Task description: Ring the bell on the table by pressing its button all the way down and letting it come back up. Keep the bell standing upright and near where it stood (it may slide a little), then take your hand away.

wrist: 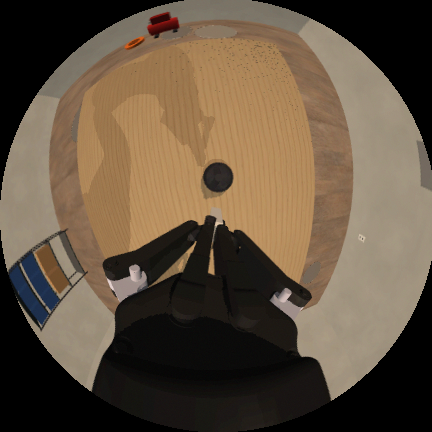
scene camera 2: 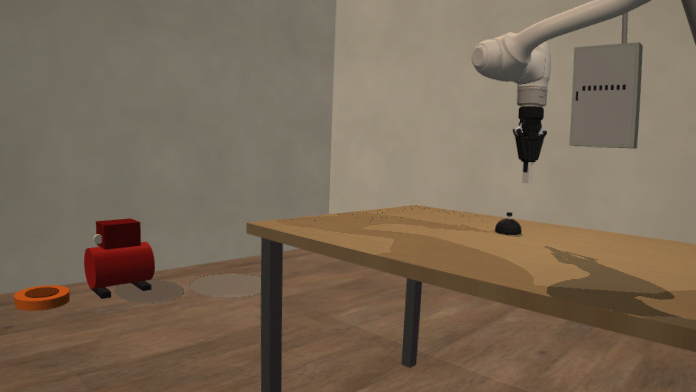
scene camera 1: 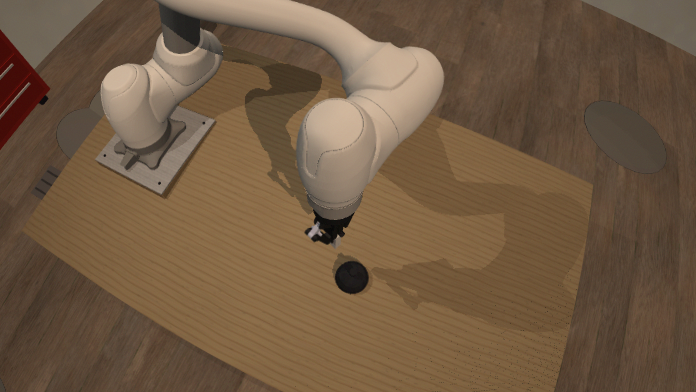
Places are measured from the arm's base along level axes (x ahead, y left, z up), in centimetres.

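Where they show: gripper, between the fingertips: [wrist: 214, 214] [scene camera 2: 526, 183] [scene camera 1: 333, 242]; arm's base, origin of its link: [scene camera 1: 150, 138].
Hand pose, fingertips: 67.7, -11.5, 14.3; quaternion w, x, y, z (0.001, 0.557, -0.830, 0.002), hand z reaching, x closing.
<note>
Each offset is from my fingertips to the top centre of the thing, as dx, dy, dz.
A black domed bell @(+5.9, -1.9, -10.1) [scene camera 1: 351, 277] [scene camera 2: 508, 227] [wrist: 218, 177] stands upright on the wooden table [scene camera 1: 240, 280] [scene camera 2: 350, 250] [wrist: 265, 150]. Its small button @(+5.9, -1.9, -10.1) [scene camera 2: 509, 214] sits up on a short stem above the dome in scene camera 2. My gripper [scene camera 1: 336, 243] [scene camera 2: 525, 177] [wrist: 214, 214] is shut and empty, pointing down. It hangs well above the table and clear of the bell. In the wrist view the fingertips are just below the bell. In scene camera 1 the fingertips appear up and slightly left of the bell.
The arm's base plate [scene camera 1: 187, 150] is at the table's left end in scene camera 1. A red cabinet [scene camera 1: 17, 92] is beyond that end. A red compressor [scene camera 2: 120, 262] [wrist: 163, 24] and an orange ring [scene camera 2: 22, 300] lie on the floor. A grey box [scene camera 2: 604, 117] hangs on the wall.
</note>
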